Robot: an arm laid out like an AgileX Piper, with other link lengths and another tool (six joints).
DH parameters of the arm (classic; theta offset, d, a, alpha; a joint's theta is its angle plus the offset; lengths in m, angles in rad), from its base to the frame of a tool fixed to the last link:
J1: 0 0.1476 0 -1.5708
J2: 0.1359 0 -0.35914 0
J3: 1.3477 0 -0.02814 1.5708
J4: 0 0.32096 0 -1.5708
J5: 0 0 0 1.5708
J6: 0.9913 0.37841 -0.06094 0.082
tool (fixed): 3.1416 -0.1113 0 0
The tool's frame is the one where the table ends.
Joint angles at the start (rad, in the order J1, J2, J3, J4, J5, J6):
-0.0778 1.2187 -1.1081 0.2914 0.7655 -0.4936
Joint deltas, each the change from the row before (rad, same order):
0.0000 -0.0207 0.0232 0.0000 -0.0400 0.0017
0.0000 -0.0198 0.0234 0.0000 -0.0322 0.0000
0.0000 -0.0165 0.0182 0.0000 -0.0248 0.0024
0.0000 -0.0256 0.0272 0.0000 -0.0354 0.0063
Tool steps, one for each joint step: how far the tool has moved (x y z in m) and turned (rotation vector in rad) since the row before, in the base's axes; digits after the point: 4 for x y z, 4 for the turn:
-0.0020 -0.0026 0.0058 -0.0018 -0.0354 -0.0126
-0.0031 -0.0020 0.0036 -0.0024 -0.0271 -0.0092
-0.0028 -0.0016 0.0031 -0.0001 -0.0217 -0.0086
-0.0049 -0.0025 0.0046 0.0021 -0.0315 -0.0140

